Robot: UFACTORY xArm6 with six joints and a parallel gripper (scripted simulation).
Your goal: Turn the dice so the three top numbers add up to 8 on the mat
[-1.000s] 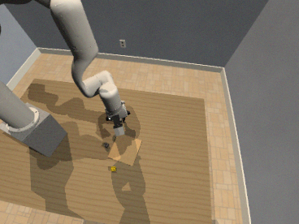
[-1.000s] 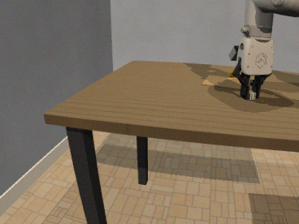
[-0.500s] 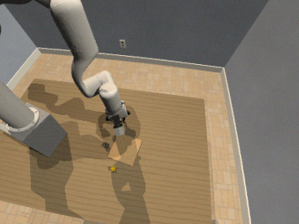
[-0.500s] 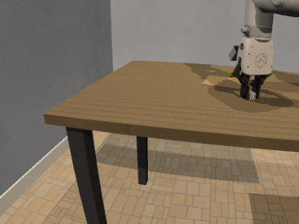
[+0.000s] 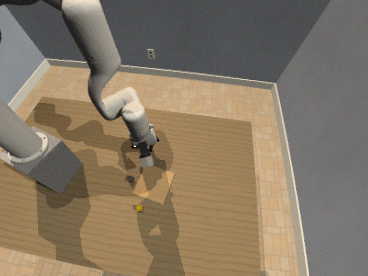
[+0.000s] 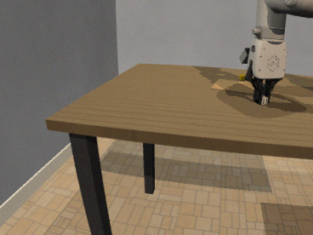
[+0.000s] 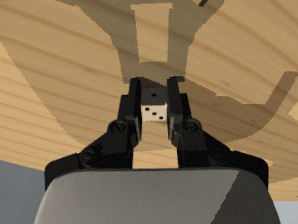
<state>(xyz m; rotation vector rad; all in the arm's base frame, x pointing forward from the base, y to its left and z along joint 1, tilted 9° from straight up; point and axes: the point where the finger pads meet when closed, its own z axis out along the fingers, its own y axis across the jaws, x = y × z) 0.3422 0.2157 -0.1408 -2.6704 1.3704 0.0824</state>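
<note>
Right now my hand is 1 cm to the right of the white die and 1 cm above it. The rest, counted from my hand: black die (2 cm behind, 15 cm to the right, 1 cm below); tan mat (8 cm ahead, 14 cm to the right, 2 cm below); yellow die (7 cm ahead, 25 cm to the right, 1 cm below).
</note>
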